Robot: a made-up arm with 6 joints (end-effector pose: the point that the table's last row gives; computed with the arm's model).
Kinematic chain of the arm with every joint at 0, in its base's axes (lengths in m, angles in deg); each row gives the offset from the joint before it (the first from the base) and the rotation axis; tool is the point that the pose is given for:
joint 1: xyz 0 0 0.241 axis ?
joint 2: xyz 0 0.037 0 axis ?
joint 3: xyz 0 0 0.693 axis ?
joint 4: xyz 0 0 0.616 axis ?
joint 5: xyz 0 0 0 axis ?
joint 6: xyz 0 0 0.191 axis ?
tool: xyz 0 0 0
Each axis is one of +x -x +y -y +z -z.
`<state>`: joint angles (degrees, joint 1 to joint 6).
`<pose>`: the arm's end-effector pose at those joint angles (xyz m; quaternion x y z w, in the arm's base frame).
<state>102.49 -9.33 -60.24 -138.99 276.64 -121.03</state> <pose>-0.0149 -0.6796 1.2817 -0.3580 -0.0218 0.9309 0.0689</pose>
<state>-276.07 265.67 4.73 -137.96 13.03 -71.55</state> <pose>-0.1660 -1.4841 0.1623 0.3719 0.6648 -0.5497 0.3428</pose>
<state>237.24 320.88 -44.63 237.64 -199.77 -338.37</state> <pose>0.4585 0.7451 0.7918 0.5113 -0.6163 0.0024 0.5990</pose>
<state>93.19 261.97 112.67 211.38 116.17 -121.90</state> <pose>0.0908 -0.6894 0.6957 0.4593 -0.6369 0.6178 0.0419</pose>
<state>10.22 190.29 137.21 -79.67 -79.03 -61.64</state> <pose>-0.5340 0.1288 0.0913 0.1676 -0.6625 -0.7176 0.1339</pose>
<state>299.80 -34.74 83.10 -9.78 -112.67 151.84</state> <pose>0.0059 0.1244 1.3007 -0.4865 0.2272 0.5952 0.5979</pose>
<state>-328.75 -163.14 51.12 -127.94 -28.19 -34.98</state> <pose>-0.8674 -0.3998 -0.6649 0.7282 -0.0177 -0.6732 0.1275</pose>
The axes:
joint 1: +z
joint 2: +y
joint 3: +y
joint 4: +z
joint 5: +y
joint 6: +z

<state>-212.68 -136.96 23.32 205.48 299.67 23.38</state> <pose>0.9380 -0.7305 -0.4132 0.4000 0.2828 -0.0591 0.8698</pose>
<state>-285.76 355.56 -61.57 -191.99 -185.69 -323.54</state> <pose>-0.1617 -0.4223 1.0882 -0.8410 -0.1983 -0.2338 0.4458</pose>
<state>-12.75 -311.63 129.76 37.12 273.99 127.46</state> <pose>0.6561 -0.2284 0.0774 0.7223 0.0101 0.4389 0.5344</pose>
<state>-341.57 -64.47 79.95 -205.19 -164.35 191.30</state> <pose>-0.4460 -0.1327 0.9436 0.1490 0.9871 -0.0562 0.0164</pose>
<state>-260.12 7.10 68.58 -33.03 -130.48 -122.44</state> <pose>-0.2058 0.5044 1.1684 0.5114 -0.0990 -0.1034 0.8473</pose>
